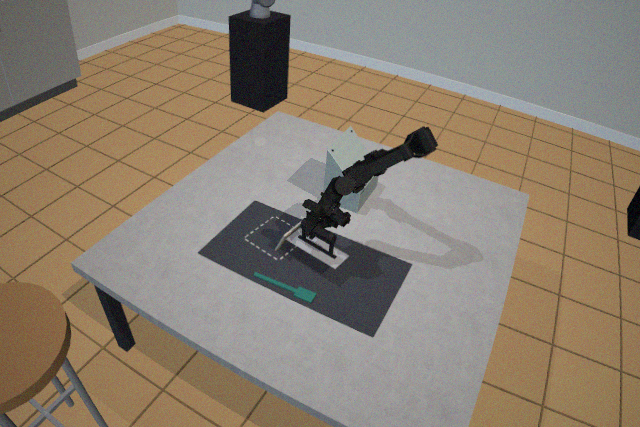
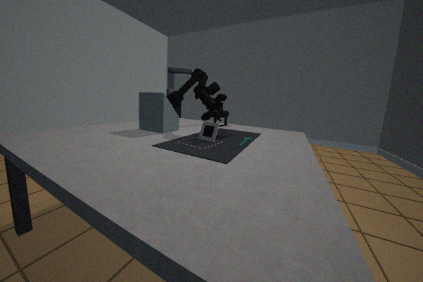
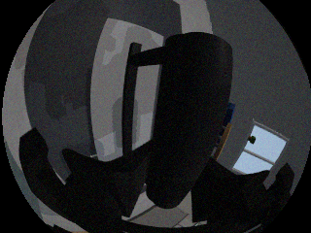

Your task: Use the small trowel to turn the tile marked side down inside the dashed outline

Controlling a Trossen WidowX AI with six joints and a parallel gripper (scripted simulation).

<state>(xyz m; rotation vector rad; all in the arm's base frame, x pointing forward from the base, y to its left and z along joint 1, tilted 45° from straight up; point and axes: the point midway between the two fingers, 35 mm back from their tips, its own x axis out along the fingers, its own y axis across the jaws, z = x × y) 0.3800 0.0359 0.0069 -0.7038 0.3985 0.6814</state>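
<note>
Right now the tile is 30 mm behind my gripper tip, 90 mm to the right of it and 60 mm below it. Also, from my gripper tip: green flat tool 130 mm ahead, 20 mm to the left, 110 mm below; then black-handled tool 20 mm behind, 10 mm below; then dark mat 10 mm behind, 10 mm to the right, 130 mm below.
</note>
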